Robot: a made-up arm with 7 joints. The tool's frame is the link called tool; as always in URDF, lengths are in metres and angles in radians. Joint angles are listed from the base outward.
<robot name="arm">
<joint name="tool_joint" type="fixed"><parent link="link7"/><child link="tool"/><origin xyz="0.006 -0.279 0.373"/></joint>
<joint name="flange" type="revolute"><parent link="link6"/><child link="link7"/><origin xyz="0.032 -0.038 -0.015"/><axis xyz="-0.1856 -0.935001 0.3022"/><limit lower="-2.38" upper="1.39"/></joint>
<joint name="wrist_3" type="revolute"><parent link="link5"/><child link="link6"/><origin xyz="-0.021 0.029 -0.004"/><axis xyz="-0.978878 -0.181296 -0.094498"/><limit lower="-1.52" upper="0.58"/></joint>
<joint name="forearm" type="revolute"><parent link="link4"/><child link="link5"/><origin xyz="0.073 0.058 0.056"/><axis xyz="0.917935 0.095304 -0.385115"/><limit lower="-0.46" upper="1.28"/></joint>
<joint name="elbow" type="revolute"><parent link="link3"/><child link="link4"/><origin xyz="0.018 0.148 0.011"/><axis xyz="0 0 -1"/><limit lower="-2.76" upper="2.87"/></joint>
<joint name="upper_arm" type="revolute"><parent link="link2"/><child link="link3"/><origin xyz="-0.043 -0.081 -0.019"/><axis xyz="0 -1 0"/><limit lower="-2.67" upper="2.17"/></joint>
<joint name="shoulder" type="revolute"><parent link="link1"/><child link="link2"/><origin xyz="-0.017 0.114 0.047"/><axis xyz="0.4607 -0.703 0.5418"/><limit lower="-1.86" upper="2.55"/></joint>
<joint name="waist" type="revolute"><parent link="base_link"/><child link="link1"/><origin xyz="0.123 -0.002 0.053"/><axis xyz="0 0 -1"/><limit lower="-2.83" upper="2.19"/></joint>
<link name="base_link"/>
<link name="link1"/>
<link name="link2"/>
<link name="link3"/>
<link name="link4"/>
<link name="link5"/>
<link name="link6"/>
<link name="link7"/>
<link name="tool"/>
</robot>
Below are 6 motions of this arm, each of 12 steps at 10 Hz.
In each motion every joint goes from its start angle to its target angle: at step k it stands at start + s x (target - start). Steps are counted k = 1, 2, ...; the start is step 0. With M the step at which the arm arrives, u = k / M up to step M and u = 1 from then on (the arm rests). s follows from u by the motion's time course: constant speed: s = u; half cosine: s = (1 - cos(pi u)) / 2; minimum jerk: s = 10 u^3 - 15 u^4 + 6 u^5.
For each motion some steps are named. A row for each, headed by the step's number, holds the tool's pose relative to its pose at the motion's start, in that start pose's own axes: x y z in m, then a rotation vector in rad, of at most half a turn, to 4 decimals.
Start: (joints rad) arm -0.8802 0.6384 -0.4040 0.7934 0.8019 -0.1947 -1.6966
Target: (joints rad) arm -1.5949 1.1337 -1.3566 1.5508 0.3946 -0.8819 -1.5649
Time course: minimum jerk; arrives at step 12
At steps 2, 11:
2: -0.0002 -0.0055 -0.0003 0.0016 0.0084 -0.0181
11: -0.1289 -0.0010 0.0784 -0.2969 -0.0393 -0.5256

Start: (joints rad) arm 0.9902 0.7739 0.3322 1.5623 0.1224 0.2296 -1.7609
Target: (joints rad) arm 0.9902 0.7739 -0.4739 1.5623 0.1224 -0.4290 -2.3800
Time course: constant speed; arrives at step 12
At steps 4, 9, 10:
4: 0.0578 0.0052 -0.0197 0.0279 0.1832 -0.1245
9: 0.1263 -0.0121 -0.0544 0.0918 0.4152 -0.2827
10: 0.1386 -0.0185 -0.0627 0.1086 0.4619 -0.3140

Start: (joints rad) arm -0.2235 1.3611 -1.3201 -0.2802 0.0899 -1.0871 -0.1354
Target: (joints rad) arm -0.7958 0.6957 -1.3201 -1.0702 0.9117 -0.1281 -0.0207
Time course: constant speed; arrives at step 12
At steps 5, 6, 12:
5: 0.0262 -0.0013 -0.0760 0.0334 0.2472 -0.0716
6: 0.0292 -0.0020 -0.0900 0.0380 0.2997 -0.0901
12: 0.0464 -0.0091 -0.1666 0.0407 0.6431 -0.2105

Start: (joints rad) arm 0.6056 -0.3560 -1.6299 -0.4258 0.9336 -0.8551 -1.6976
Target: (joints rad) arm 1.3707 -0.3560 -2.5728 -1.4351 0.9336 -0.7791 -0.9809
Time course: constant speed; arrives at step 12
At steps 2, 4, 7, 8, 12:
2: 0.0848 -0.0269 -0.0709 0.1009 0.1583 0.0287
4: 0.1597 -0.0377 -0.1569 0.1799 0.3348 0.0500
7: 0.2435 -0.0275 -0.3057 0.2582 0.6263 0.0796
8: 0.2623 -0.0182 -0.3584 0.2747 0.7288 0.0912
12: 0.2872 0.0396 -0.5725 0.3063 1.1556 0.1602

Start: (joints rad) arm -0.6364 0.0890 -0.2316 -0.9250 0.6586 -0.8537 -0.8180
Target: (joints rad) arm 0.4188 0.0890 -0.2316 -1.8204 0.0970 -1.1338 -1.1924
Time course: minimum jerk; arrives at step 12
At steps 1, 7, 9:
1: 0.0006 0.0009 0.0013 -0.0012 0.0018 -0.0002
7: 0.0133 0.1035 0.1574 -0.1723 0.1980 -0.0852
9: -0.0119 0.1300 0.2056 -0.2350 0.2549 -0.1529

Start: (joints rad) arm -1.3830 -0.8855 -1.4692 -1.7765 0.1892 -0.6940 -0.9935
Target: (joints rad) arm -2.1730 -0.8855 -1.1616 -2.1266 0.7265 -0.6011 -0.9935
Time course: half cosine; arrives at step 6
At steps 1, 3, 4, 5, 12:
1: 0.0006 -0.0237 -0.0126 0.0310 0.0211 -0.0410
3: -0.0271 -0.1748 -0.1195 0.2612 0.1613 -0.3110
4: -0.0721 -0.2506 -0.2009 0.4181 0.2410 -0.4709
5: -0.1190 -0.2946 -0.2680 0.5441 0.2964 -0.5902
12: -0.1389 -0.3075 -0.2938 0.5925 0.3157 -0.6343

